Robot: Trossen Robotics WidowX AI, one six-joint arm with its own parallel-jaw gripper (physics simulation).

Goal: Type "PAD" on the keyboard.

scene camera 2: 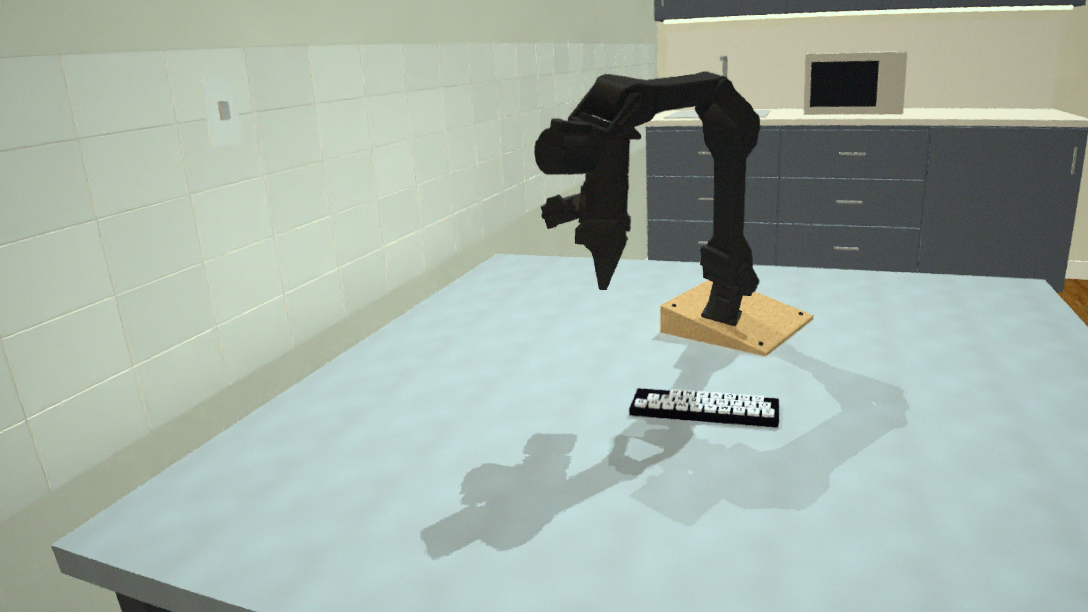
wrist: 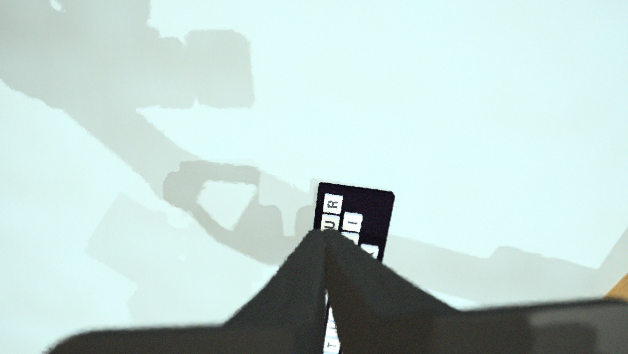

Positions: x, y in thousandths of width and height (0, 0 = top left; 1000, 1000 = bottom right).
Note:
I see my gripper (scene camera 2: 555, 473) and a black keyboard (scene camera 2: 602, 659).
My gripper is seen too in the wrist view (wrist: 514, 682).

